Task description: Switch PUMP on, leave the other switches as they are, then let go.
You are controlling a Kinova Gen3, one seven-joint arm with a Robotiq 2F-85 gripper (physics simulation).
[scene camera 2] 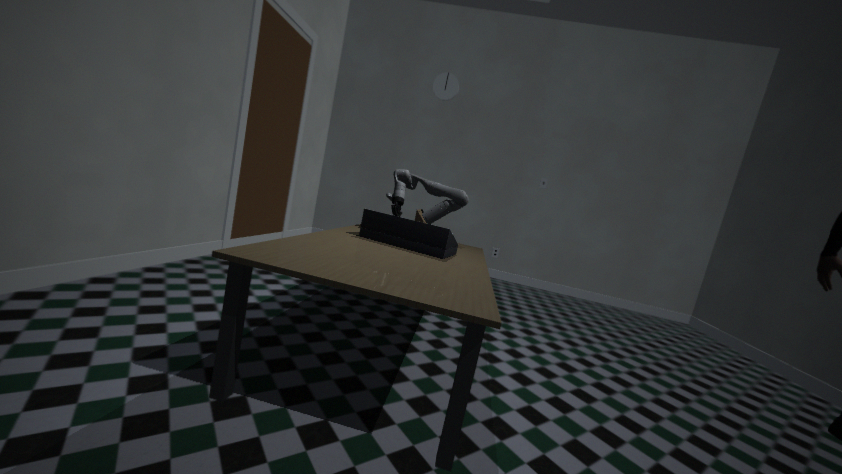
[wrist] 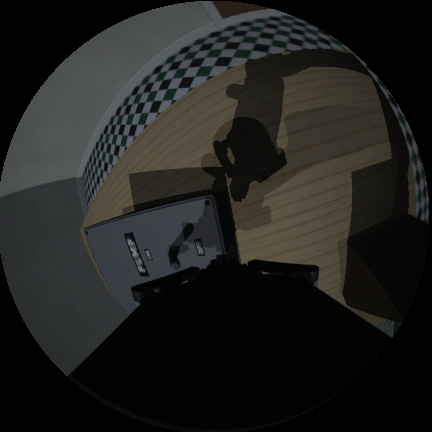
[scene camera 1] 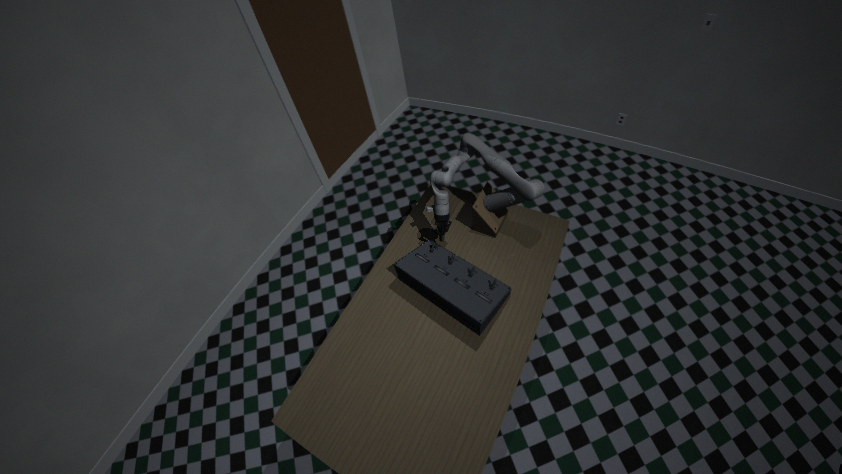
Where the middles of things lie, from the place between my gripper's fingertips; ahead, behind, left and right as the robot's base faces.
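Looking at the dark grey switch panel (scene camera 1: 469, 299), I find that my gripper is 2 cm above it. My gripper is also 14 cm to the right of the panel, and 18 cm short of it.
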